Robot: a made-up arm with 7 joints. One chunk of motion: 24 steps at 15 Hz.
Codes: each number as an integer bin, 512 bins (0 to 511) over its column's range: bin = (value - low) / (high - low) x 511, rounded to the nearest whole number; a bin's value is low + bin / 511 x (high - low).
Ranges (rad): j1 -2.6..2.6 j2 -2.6..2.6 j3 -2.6..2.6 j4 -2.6..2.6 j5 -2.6..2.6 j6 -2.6..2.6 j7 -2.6..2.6
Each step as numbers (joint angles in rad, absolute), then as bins.
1 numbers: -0.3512 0.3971 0.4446 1.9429 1.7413 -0.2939 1.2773
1 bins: 221 295 299 446 427 227 381
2 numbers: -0.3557 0.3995 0.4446 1.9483 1.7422 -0.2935 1.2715
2 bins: 221 295 299 447 427 227 380
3 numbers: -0.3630 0.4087 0.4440 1.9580 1.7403 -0.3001 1.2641
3 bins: 220 296 299 448 427 226 380
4 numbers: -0.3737 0.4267 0.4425 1.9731 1.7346 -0.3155 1.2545
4 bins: 219 297 299 449 426 224 379
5 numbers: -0.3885 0.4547 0.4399 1.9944 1.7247 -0.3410 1.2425
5 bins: 217 300 299 451 425 222 378
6 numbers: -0.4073 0.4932 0.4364 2.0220 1.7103 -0.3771 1.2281
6 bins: 215 304 298 454 424 218 376
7 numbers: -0.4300 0.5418 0.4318 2.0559 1.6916 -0.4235 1.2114
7 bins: 213 309 298 458 422 214 375
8 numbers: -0.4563 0.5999 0.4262 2.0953 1.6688 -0.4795 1.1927
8 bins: 211 314 297 461 419 208 373
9 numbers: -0.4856 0.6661 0.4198 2.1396 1.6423 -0.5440 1.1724
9 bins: 208 321 297 466 417 202 371
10 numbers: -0.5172 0.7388 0.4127 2.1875 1.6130 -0.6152 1.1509
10 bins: 205 328 296 470 414 195 369
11 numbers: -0.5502 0.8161 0.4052 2.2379 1.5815 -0.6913 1.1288
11 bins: 201 336 295 475 411 188 366
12 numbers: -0.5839 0.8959 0.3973 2.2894 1.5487 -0.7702 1.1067
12 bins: 198 344 295 480 408 180 364
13 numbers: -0.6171 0.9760 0.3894 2.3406 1.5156 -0.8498 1.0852
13 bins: 195 351 294 486 404 172 362
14 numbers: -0.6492 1.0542 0.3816 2.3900 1.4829 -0.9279 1.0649
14 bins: 192 359 293 490 401 164 360
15 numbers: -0.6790 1.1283 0.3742 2.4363 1.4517 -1.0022 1.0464
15 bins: 189 366 292 495 398 157 358
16 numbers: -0.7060 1.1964 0.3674 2.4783 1.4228 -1.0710 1.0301
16 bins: 186 373 292 499 395 150 357
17 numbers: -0.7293 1.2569 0.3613 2.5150 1.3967 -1.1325 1.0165
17 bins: 184 379 291 503 393 144 355
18 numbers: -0.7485 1.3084 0.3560 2.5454 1.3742 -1.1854 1.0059
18 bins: 182 384 290 506 391 139 354
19 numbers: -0.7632 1.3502 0.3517 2.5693 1.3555 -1.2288 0.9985
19 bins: 181 388 290 508 389 135 354
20 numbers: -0.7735 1.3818 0.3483 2.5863 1.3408 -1.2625 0.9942
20 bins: 179 391 290 510 387 131 353
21 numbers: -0.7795 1.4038 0.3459 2.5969 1.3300 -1.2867 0.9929
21 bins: 179 393 289 511 386 129 353
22 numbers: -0.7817 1.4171 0.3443 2.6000 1.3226 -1.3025 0.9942
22 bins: 179 395 289 511 385 128 353
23 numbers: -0.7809 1.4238 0.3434 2.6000 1.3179 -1.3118 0.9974
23 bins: 179 395 289 511 385 127 354
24 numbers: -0.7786 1.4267 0.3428 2.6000 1.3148 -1.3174 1.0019
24 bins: 179 396 289 511 385 126 354
